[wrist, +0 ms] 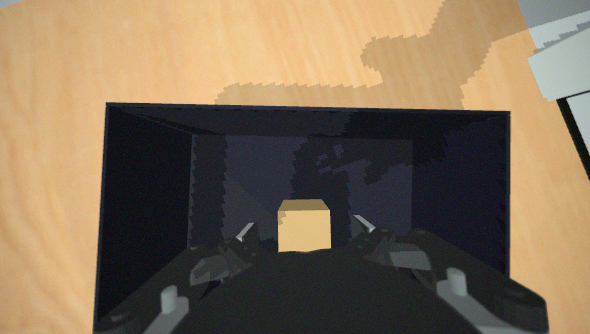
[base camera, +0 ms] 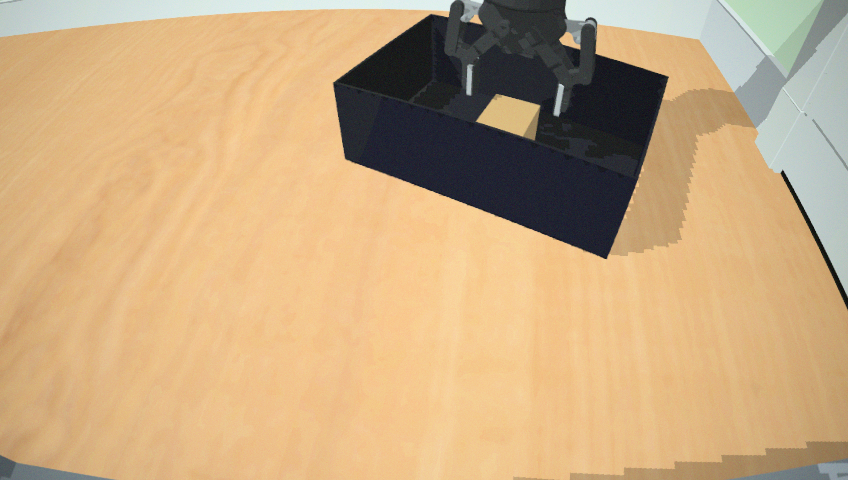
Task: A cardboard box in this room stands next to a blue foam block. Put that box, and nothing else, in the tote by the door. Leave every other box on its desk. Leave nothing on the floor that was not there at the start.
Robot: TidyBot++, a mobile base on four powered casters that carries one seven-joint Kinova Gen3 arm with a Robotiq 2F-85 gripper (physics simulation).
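Frame: origin at the arm's base, x ahead, y right, z down, level; metres.
Where they show: gripper, between the fingertips: (wrist: pixel 304 229) (base camera: pixel 514 101).
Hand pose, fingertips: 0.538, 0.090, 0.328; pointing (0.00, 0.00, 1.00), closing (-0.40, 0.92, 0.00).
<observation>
Each offset is from my fingertips to the centre of the thing, as dx, dy, dz. "*": to the spot under its first point. Level surfaces: height alone.
A dark navy tote {+0.005, -0.004, +0.019} (base camera: pixel 476 169) (wrist: pixel 150 106) stands on the wooden floor, open at the top. A tan cardboard box {-0.026, -0.013, +0.036} (base camera: pixel 510 113) (wrist: pixel 304 230) is inside the tote, near its middle; in the base camera view the tote's near wall hides its lower part. My gripper (base camera: pixel 514 98) (wrist: pixel 304 229) is open, with its fingers apart over the tote and nothing between them. In the wrist view the box shows between and beyond the fingertips, with a dark gap on each side. The blue foam block does not show in these views.
The wooden floor {dz +0.069} (base camera: pixel 267 297) (wrist: pixel 55 165) surrounds the tote. A pale wall (base camera: pixel 208 7) runs behind it. White panels {* -0.052, +0.352, -0.003} (base camera: pixel 815 142) (wrist: pixel 565 65) with a dark edge stand to the right. The arm's shadow falls on the floor beside the tote.
</observation>
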